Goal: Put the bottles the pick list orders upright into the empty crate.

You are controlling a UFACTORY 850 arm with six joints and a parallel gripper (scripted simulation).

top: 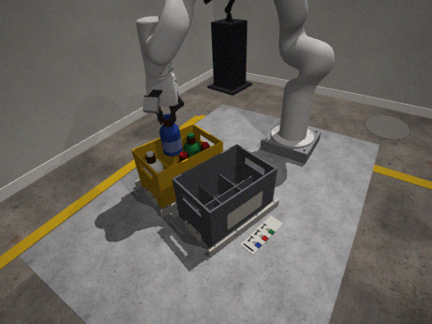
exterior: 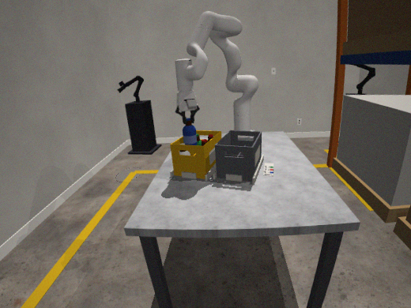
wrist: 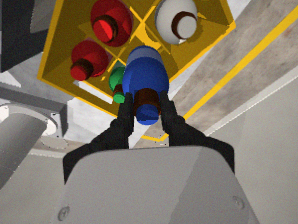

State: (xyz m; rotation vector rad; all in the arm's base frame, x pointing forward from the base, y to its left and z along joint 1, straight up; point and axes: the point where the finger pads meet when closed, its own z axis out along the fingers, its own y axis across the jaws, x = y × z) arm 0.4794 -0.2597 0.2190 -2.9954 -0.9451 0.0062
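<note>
My hand is 70 mm above the blue-label bottle. From my hand the other things lie so: white-label bottle (180 mm below, 90 mm ahead, 20 mm to the right); then red bottle (180 mm below, 80 mm to the left, 20 mm ahead); then yellow crate (190 mm below, 40 mm to the left, 10 mm ahead).
</note>
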